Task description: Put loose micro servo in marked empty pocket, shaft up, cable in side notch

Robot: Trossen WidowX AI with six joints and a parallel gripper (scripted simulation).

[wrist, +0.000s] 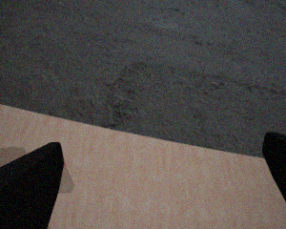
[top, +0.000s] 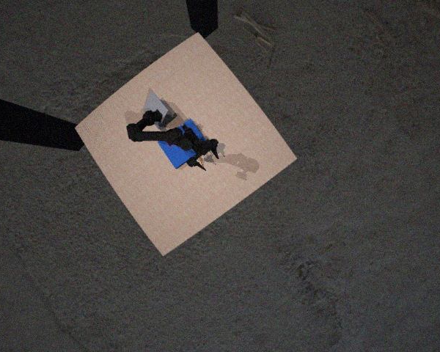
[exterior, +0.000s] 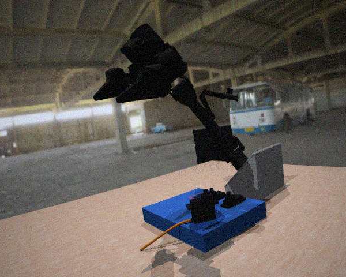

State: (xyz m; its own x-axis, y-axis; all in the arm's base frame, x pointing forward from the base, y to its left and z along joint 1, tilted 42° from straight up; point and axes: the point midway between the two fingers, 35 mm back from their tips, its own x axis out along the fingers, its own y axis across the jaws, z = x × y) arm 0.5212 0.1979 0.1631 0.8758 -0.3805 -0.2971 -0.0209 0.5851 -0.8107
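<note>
My gripper tip is now 350 mm above the blue deck, 240 mm past it and 60 mm to the left of it.
</note>
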